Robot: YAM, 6 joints.
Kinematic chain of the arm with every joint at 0, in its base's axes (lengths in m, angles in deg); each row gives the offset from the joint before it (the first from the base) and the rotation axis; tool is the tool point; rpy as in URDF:
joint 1: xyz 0 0 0.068 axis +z
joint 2: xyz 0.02 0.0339 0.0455 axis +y
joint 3: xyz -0.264 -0.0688 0 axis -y
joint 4: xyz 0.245 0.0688 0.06 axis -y
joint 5: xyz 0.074 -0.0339 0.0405 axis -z
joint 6: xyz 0.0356 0 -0.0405 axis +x
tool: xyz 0 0 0 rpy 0 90 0
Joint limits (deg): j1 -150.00..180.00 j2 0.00..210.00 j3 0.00..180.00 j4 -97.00..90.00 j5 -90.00..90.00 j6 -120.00..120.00
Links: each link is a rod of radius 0.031 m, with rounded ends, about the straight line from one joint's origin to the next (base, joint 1, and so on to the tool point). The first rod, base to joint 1, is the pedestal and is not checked.
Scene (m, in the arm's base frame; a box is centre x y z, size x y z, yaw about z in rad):
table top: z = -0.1
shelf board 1: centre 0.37 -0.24 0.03 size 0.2 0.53 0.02 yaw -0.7
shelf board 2: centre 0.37 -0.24 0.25 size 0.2 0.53 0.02 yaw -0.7
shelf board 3: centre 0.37 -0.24 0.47 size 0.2 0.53 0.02 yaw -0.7
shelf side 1: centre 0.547 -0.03 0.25 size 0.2 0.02 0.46 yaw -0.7
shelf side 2: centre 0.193 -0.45 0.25 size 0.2 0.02 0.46 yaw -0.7
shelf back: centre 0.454 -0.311 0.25 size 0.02 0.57 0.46 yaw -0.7
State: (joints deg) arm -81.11 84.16 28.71 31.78 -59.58 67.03
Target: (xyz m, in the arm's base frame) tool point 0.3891 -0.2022 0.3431
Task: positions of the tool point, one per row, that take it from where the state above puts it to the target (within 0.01 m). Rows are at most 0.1 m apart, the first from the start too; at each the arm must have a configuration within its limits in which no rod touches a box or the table.
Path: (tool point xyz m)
1: 0.1347 -0.2392 0.2124
2: 0.1889 -0.1995 0.2554
3: 0.2265 -0.1434 0.2994
4: 0.2418 -0.0781 0.3431
5: 0.2923 -0.1150 0.3576
6: 0.3425 -0.1570 0.3577
7: 0.3891 -0.2022 0.3431

